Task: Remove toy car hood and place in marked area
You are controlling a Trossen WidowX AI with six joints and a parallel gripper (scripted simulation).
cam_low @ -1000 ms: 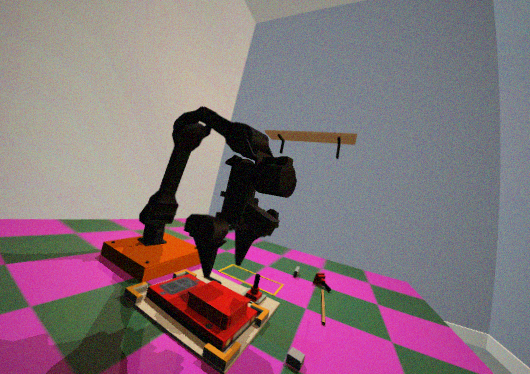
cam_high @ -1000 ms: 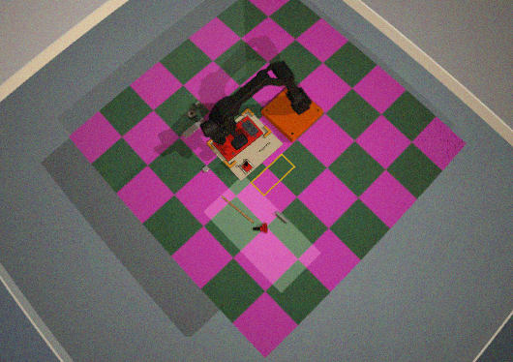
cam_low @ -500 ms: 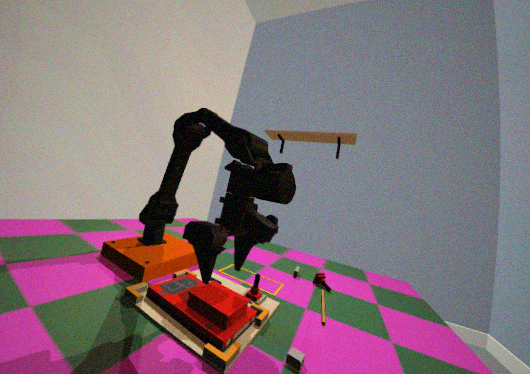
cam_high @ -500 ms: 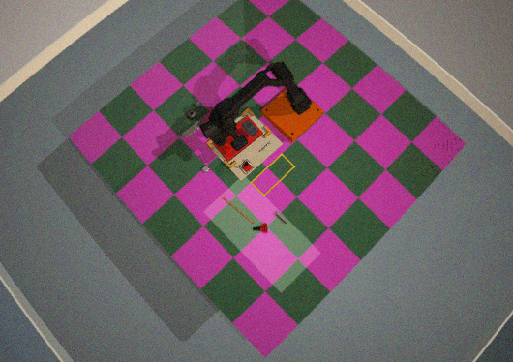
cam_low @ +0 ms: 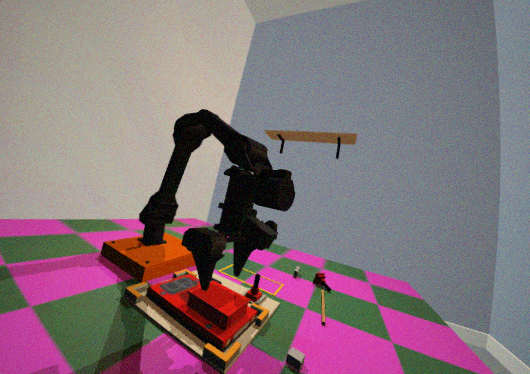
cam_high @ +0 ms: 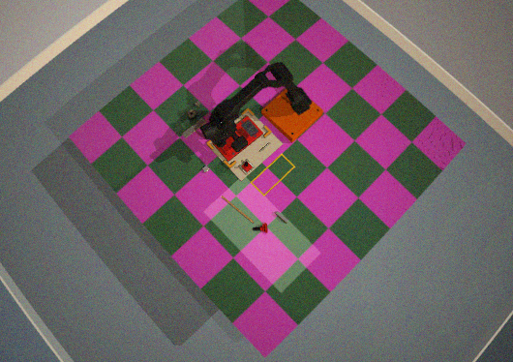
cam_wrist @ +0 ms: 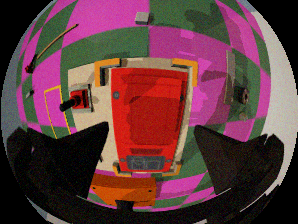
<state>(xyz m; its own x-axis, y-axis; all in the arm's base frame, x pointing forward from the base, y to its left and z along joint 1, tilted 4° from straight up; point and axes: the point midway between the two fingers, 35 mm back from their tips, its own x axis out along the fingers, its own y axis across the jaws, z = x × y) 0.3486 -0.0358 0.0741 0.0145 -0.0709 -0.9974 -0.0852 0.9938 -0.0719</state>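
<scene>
Right now the red hood is 4 cm below my gripper tip. Also, from my gripper tip: wooden stick: 14 cm ahead, 26 cm to the left, 7 cm below; then grey bar: 9 cm ahead, 16 cm to the right, 7 cm below.
</scene>
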